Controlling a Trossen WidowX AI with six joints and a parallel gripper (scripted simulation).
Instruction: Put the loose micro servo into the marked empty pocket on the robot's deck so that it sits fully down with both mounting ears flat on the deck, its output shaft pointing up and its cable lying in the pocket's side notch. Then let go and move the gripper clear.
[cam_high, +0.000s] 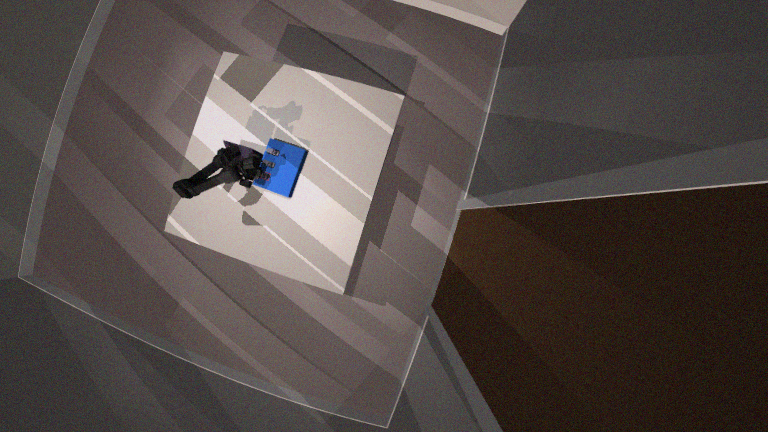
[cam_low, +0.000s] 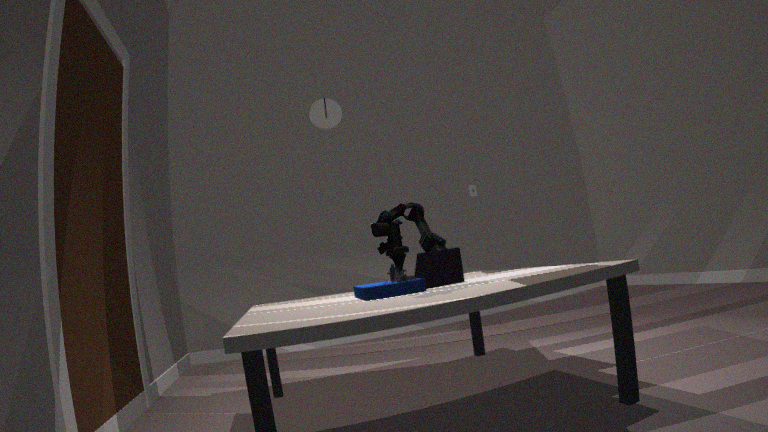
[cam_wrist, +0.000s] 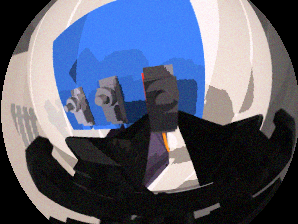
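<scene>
My gripper tip is now 120 mm short of the blue deck, 80 mm to the right of it and 60 mm above it.
</scene>
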